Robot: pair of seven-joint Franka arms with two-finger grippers.
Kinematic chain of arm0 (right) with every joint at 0, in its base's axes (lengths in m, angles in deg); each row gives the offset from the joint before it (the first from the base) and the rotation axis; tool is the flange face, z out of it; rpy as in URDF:
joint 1: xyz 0 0 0.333 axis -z
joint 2: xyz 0 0 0 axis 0.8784 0.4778 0
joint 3: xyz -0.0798 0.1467 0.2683 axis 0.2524 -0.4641 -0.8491
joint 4: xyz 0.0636 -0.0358 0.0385 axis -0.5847 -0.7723 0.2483
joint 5: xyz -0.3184 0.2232 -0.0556 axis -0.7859 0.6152 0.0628
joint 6: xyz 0 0 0 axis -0.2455 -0.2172 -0.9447
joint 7: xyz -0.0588 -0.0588 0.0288 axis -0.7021 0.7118 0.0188
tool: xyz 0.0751 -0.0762 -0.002 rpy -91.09 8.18 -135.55
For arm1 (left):
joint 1: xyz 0 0 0.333 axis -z
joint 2: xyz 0 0 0 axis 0.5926 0.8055 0
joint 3: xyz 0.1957 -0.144 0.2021 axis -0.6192 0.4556 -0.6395
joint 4: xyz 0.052 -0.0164 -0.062 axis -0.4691 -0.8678 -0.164
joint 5: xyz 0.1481 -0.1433 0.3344 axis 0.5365 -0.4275 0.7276
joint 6: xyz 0 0 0 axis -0.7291 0.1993 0.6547
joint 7: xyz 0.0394 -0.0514 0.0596 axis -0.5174 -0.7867 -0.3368
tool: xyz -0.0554 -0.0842 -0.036 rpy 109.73 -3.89 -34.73
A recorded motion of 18 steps. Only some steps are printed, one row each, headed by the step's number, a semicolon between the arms.
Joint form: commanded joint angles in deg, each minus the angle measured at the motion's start. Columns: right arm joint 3, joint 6, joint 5, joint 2, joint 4, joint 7, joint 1; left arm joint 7, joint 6, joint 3, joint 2, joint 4, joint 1, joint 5.
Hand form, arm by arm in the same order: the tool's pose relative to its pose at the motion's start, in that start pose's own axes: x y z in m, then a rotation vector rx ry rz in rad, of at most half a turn. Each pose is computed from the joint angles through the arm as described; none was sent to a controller.
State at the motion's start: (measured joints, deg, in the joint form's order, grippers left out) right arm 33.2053 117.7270 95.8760 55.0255 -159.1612 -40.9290 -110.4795; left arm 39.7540 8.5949 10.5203 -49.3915 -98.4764 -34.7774 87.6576
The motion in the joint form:
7: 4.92 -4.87 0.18 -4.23 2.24 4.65 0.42; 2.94 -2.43 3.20 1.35 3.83 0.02 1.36
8: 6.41 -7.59 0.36 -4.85 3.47 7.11 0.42; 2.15 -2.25 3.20 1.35 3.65 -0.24 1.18
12: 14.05 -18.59 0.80 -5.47 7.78 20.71 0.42; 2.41 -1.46 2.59 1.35 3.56 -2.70 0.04
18: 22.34 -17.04 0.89 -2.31 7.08 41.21 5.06; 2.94 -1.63 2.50 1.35 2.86 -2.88 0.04
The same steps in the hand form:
7: 0.0441 0.0151 -0.0660 0.0336 0.0256 -0.0072; 0.0015 0.0279 -0.0155 0.0264 0.0030 0.1046
8: 0.0553 0.0205 -0.0810 0.0227 0.0219 -0.0289; 0.0020 0.0258 -0.0143 0.0229 0.0029 0.0867
12: 0.1134 0.0559 -0.1206 -0.0585 -0.0071 -0.1510; 0.0050 -0.0016 -0.0142 -0.0007 0.0130 0.0394
18: 0.2296 0.1279 -0.1094 -0.0975 0.0206 -0.2840; 0.0047 -0.0041 -0.0081 -0.0008 -0.0023 0.0442

